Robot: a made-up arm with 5 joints.
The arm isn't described. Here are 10 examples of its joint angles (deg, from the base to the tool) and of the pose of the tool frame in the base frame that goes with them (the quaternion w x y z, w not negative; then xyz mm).
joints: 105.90 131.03 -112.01 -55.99 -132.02
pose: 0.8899 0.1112 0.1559 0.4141 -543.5 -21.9 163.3
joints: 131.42 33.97 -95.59 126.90 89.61
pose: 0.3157 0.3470 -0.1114 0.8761 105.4 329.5 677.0
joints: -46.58 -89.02 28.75 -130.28 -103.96
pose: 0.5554 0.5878 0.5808 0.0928 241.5 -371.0 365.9
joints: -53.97 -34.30 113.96 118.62 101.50
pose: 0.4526 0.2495 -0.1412 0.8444 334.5 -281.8 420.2
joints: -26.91 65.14 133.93 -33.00 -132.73
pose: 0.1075 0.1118 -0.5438 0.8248 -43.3 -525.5 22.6
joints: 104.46 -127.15 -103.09 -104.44 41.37
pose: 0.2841 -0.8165 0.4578 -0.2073 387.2 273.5 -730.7
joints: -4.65 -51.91 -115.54 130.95 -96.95
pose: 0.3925 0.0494 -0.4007 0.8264 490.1 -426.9 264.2
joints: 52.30 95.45 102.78 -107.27 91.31
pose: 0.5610 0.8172 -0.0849 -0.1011 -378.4 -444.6 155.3
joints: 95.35 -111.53 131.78 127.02 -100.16
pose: 0.7810 0.4103 0.3938 0.2582 109.2 -214.8 -55.9
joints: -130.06 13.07 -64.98 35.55 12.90
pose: 0.1212 -0.9358 0.2302 0.2377 -260.0 395.6 -820.7
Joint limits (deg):
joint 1: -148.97..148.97
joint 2: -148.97..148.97
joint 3: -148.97..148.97
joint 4: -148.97..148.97
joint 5: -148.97..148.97
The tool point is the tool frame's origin. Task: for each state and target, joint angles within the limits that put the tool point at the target. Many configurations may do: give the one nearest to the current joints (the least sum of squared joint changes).
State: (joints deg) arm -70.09 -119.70 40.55 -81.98 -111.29
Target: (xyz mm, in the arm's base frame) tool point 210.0 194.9 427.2
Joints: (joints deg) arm -29.24 -118.18 21.80 -85.23 -148.97
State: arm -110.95 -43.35 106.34 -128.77 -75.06
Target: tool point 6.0 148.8 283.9
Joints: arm -112.73 -28.38 132.15 -129.87 -36.31
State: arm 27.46 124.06 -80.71 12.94 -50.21
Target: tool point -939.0 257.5 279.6
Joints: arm 24.52 131.53 -75.99 14.88 -66.26
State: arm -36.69 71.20 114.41 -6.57 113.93
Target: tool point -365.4 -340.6 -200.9
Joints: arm -49.01 38.47 129.80 -40.61 135.51
